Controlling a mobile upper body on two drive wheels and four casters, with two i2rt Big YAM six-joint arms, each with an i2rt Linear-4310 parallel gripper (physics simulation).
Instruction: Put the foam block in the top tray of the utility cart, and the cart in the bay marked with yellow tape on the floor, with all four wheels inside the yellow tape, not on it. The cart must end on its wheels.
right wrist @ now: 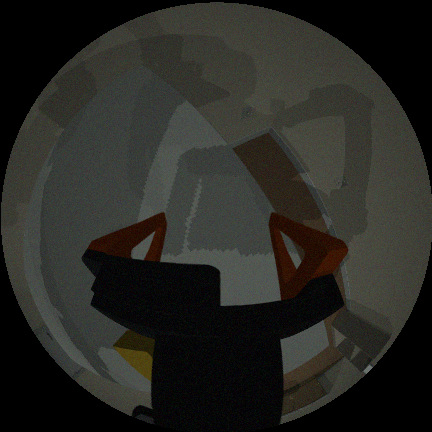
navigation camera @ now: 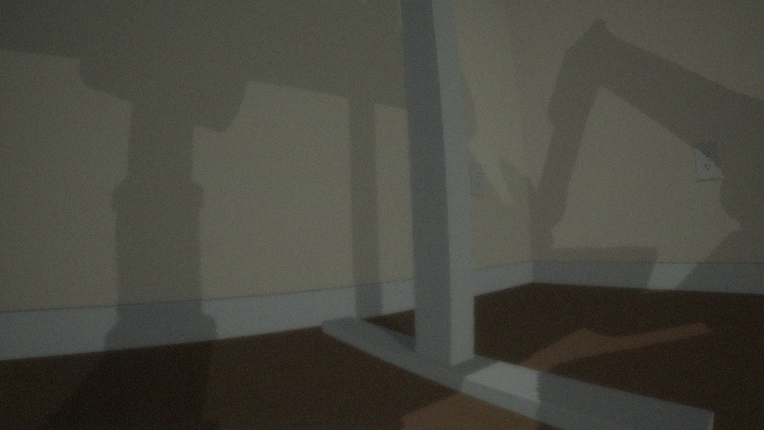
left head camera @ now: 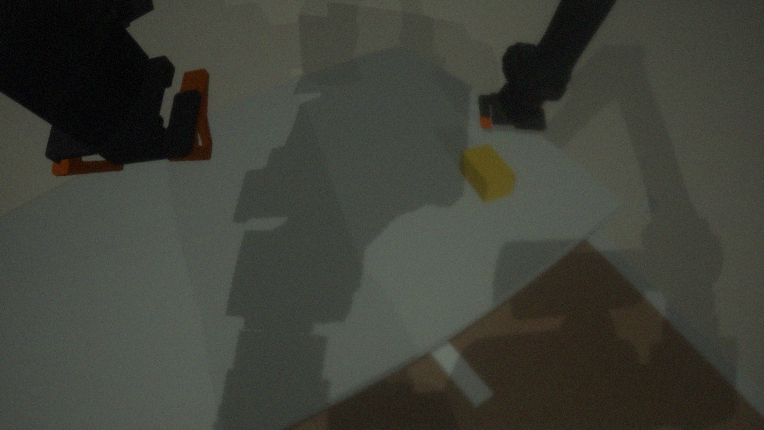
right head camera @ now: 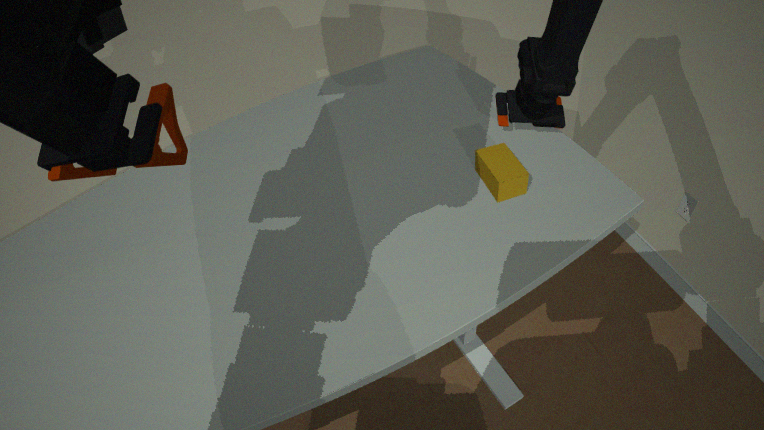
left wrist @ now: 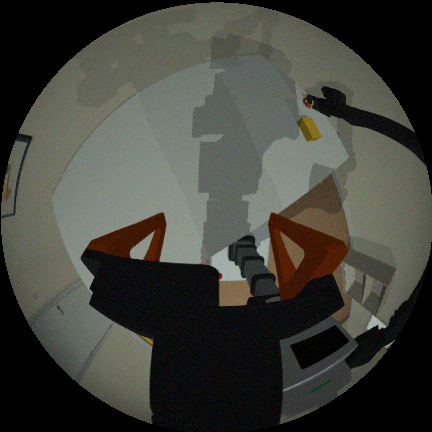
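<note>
The yellow foam block (left head camera: 488, 173) (right head camera: 501, 172) (left wrist: 309, 129) (right wrist: 136, 352) lies on the white table (left head camera: 427, 288) (right head camera: 427, 277) (left wrist: 100, 165). In the right wrist view it is at the lower left, partly hidden by the gripper body. My right gripper (left head camera: 510, 125) (right head camera: 530, 120) (left wrist: 310, 103) (right wrist: 217, 217) is open and empty, just beyond the block in the head views, apart from it. My left gripper (left head camera: 133, 160) (right head camera: 120, 165) (left wrist: 216, 218) is open and empty, over the table's left part. A yellow strip (left wrist: 147, 340), perhaps floor tape, shows at the left wrist view's lower left. The utility cart does not show.
The table's upright leg (navigation camera: 462, 213) stands on a long foot (navigation camera: 614, 392) (right head camera: 494, 373) (left head camera: 462, 373) over brown floor. Walls stand behind the table and meet in a corner. A grey box-shaped unit with a black panel (left wrist: 320, 346) shows at the left wrist view's lower right.
</note>
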